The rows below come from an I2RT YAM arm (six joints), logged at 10 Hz.
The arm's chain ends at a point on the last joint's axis. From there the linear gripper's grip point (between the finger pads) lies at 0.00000 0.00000 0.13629 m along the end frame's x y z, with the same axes.
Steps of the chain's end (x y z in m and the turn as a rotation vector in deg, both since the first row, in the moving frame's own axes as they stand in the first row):
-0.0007, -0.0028, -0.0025, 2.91, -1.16, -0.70
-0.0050, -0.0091, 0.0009, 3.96, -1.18, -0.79
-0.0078, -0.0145, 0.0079, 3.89, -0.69, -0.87
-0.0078, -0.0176, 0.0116, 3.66, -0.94, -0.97
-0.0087, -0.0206, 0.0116, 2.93, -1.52, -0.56
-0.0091, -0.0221, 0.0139, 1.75, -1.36, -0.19
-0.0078, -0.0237, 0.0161, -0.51, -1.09, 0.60
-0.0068, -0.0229, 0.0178, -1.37, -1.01, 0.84
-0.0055, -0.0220, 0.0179, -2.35, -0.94, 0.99
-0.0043, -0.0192, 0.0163, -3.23, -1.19, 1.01
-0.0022, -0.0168, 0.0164, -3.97, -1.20, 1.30
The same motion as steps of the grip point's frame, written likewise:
-0.0035, -0.0097, -0.0027, 2.91, -1.16, -0.70
-0.0079, -0.0185, 0.0005, 3.96, -1.18, -0.79
-0.0095, -0.0237, 0.0076, 3.89, -0.69, -0.87
-0.0101, -0.0263, 0.0113, 3.66, -0.94, -0.97
-0.0123, -0.0275, 0.0114, 2.93, -1.52, -0.56
-0.0123, -0.0263, 0.0138, 1.75, -1.36, -0.19
-0.0104, -0.0225, 0.0161, -0.51, -1.09, 0.60
-0.0092, -0.0197, 0.0177, -1.37, -1.01, 0.84
-0.0078, -0.0164, 0.0178, -2.35, -0.94, 0.99
-0.0072, -0.0115, 0.0161, -3.23, -1.19, 1.01
-0.0052, -0.0074, 0.0160, -3.97, -1.20, 1.30

